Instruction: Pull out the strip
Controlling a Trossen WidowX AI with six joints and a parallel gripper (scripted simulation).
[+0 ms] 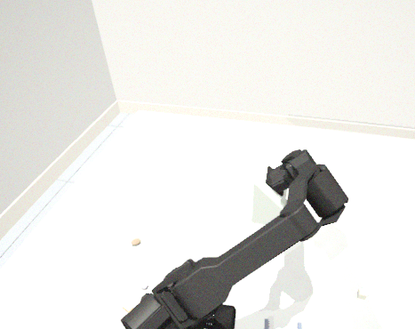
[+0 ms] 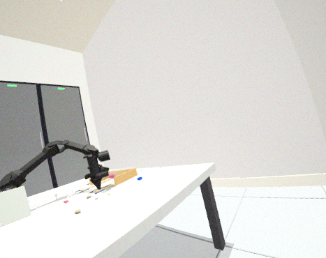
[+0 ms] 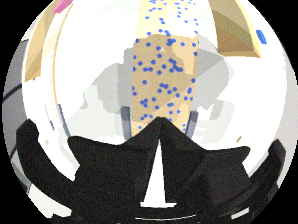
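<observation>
The labelled cube lies 20 cm ahead of my gripper tip, 1 cm to the left of it and 1 cm above it. Round my gripper tip: blue block (18 cm ahead, 16 cm to the right).
</observation>
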